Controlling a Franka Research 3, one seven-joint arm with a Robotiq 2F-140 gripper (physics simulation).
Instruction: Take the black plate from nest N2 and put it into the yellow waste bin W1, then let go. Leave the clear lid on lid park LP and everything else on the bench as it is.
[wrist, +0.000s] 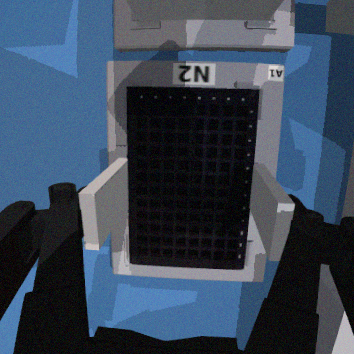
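Black plate (190, 150), visible. My gripper (189, 180), likewise.
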